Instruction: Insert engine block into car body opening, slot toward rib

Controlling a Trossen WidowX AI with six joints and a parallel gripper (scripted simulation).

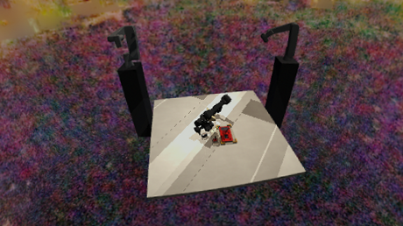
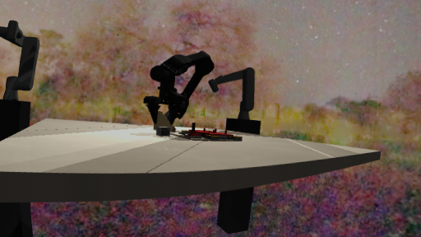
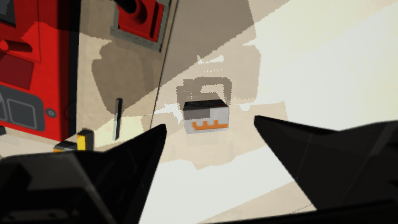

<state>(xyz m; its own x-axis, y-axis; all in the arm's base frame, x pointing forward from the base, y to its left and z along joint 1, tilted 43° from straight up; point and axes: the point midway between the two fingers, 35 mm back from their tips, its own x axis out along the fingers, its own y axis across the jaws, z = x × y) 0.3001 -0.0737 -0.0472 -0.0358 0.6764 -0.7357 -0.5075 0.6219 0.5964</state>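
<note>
The grey engine block is 1 cm behind my gripper tip and 3 cm below it.
</note>
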